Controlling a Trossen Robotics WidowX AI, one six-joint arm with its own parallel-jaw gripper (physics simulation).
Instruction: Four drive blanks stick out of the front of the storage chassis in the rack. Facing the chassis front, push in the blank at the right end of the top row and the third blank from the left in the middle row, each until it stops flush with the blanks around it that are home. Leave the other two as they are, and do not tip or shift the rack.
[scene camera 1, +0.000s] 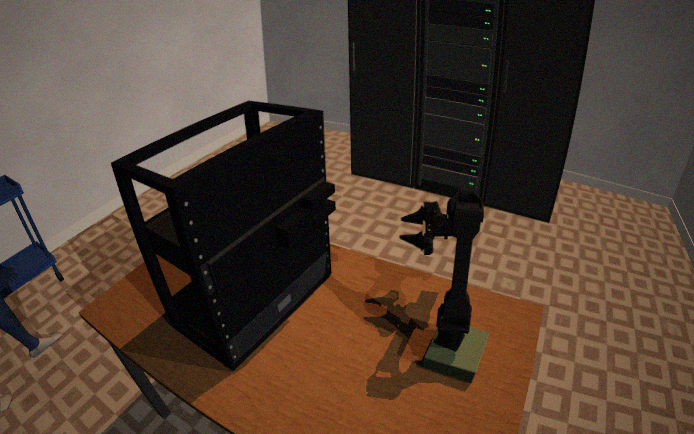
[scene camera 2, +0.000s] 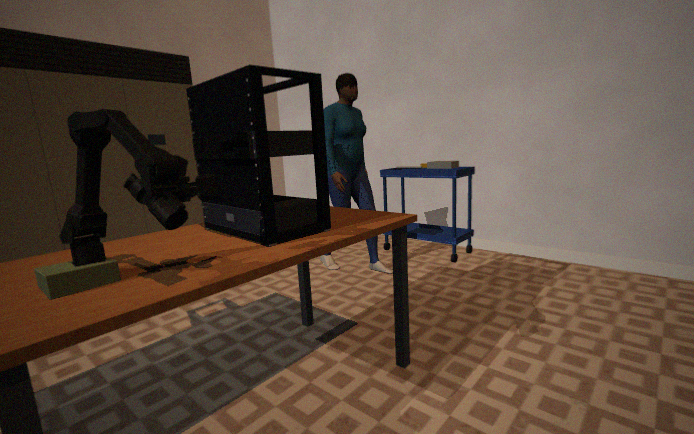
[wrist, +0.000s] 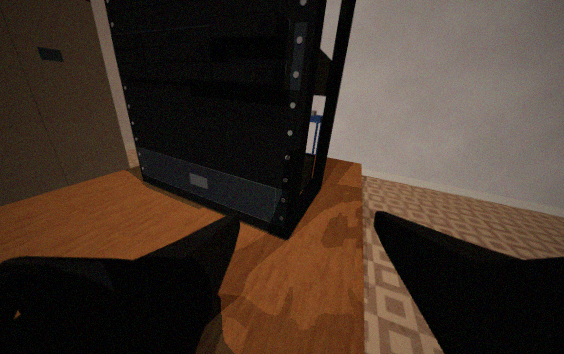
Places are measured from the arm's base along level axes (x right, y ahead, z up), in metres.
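Pixels of known places: gripper, fingertip midpoint: (scene camera 1: 400, 227) (wrist: 306, 219); arm's base, origin of the base link: (scene camera 1: 450, 339) (scene camera 2: 88, 262).
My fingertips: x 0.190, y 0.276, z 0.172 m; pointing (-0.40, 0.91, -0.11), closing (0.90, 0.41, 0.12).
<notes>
Ahead of a thing's pixels: the offset from my fingertips to its top centre. "spot": to the spot under its first point. Level surfaces: height alone.
The black rack {dx -0.340, dy +0.340, dz +0.362 m} (scene camera 1: 184, 134) (scene camera 2: 319, 153) (wrist: 334, 100) stands upright on the table. The storage chassis {spot: dx -0.457, dy +0.183, dz +0.103 m} (scene camera 1: 245, 261) sits in its front and is very dark. In scene camera 1, a blank {dx -0.172, dy +0.214, dz +0.161 m} (scene camera 1: 322, 191) at the right end of the top row sticks out, with another protruding blank {spot: dx -0.142, dy +0.155, dz +0.098 m} (scene camera 1: 330, 207) just below it. A further dark protruding block {dx -0.282, dy +0.211, dz +0.133 m} (scene camera 1: 286, 232) shows nearer the middle. The fourth blank and the exact columns cannot be told. My gripper (scene camera 1: 402, 228) (wrist: 306, 219) is open and empty, in front of the rack and apart from it. In scene camera 2 its fingers are lost against the dark rack.
The arm stands on a green block (scene camera 1: 455, 363) (scene camera 2: 79, 280) on the wooden table {dz -0.227 m} (scene camera 1: 286, 388) (wrist: 75, 215). A blue plate (scene camera 1: 284, 301) (scene camera 2: 243, 217) spans the rack's bottom. A person (scene camera 2: 348, 133) stands behind the rack, near a blue cart (scene camera 2: 419, 172). Tall server cabinets (scene camera 1: 383, 102) stand behind.
</notes>
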